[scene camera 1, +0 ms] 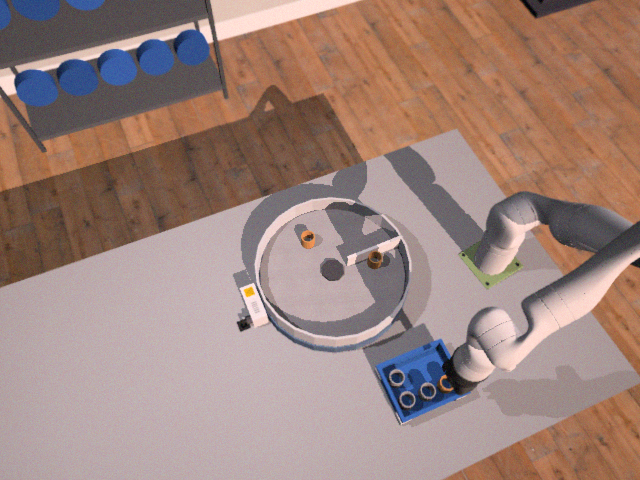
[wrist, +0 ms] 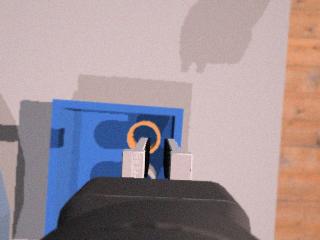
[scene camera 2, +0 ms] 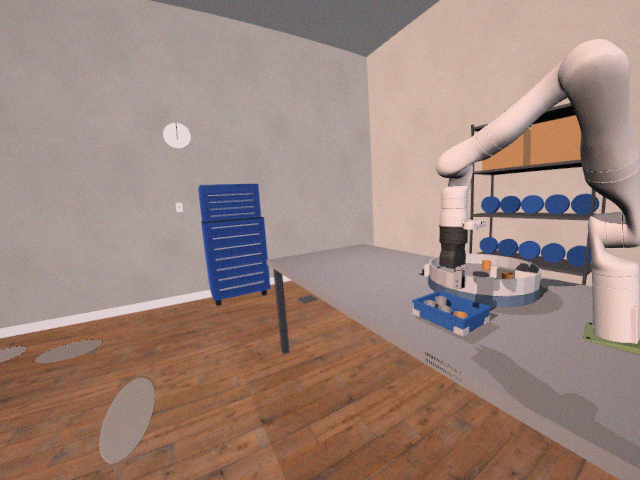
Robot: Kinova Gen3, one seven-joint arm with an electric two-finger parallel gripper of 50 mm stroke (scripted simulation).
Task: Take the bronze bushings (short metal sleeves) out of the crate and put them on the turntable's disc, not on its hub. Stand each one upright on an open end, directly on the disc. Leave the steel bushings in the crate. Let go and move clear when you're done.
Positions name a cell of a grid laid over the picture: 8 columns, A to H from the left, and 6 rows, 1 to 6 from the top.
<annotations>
A blue crate (scene camera 1: F5): 1.45 m from the lens. A turntable disc (scene camera 1: D4): 1.44 m from the lens.
</annotations>
